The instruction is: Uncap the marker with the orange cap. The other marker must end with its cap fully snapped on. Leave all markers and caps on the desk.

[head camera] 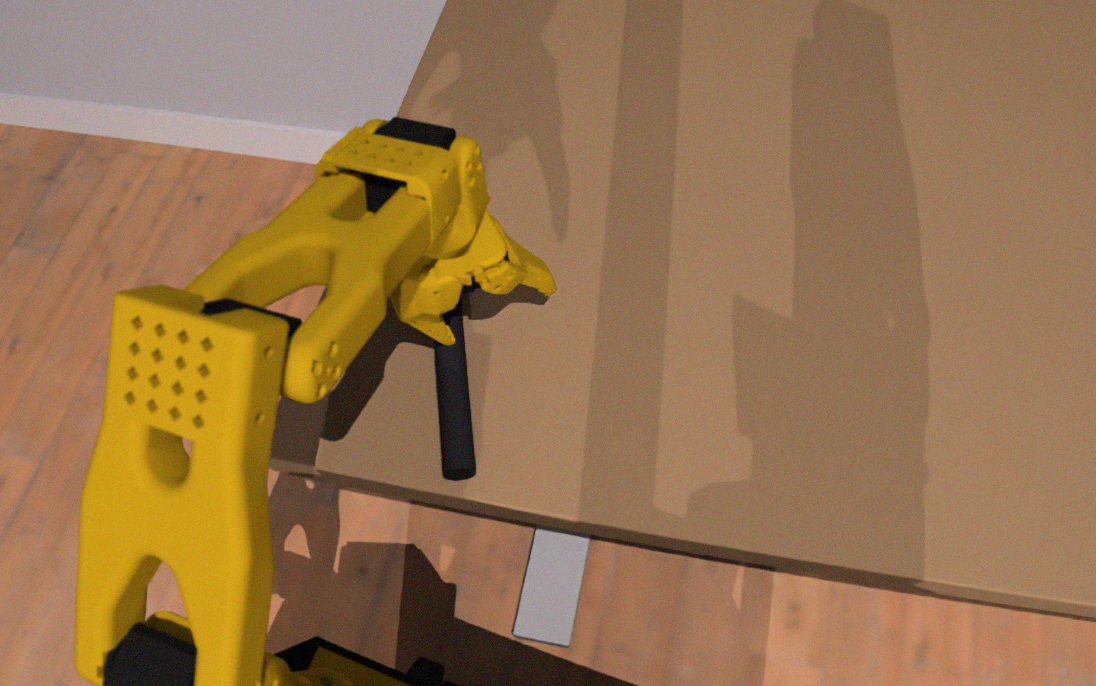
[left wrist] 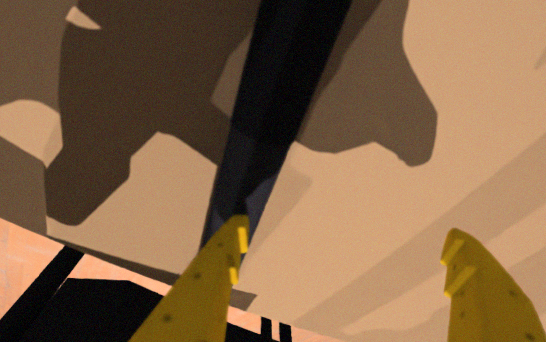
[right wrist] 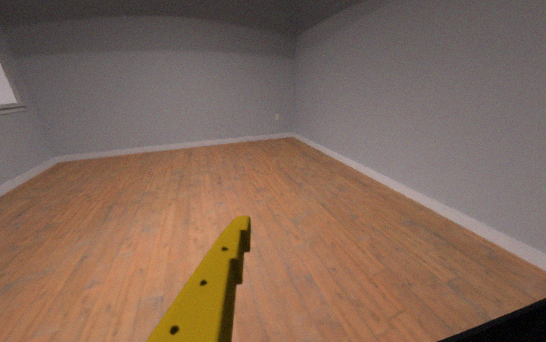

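A black marker body lies on the desk near its front edge in the head camera view, its far part hidden under my left gripper. My left gripper is open, with a wide gap between its two jaws. In the left wrist view the left jaw's tip overlaps the marker's near part, and the right jaw stands well to the right of it. In the right wrist view one notched jaw of my right gripper shows, so it is fully open, facing the room. No orange cap and no second marker can be made out.
The brown desk carries broad arm shadows. Its front edge runs below the marker in the head camera view, with a grey desk leg under it. Wooden floor and grey walls show in the right wrist view.
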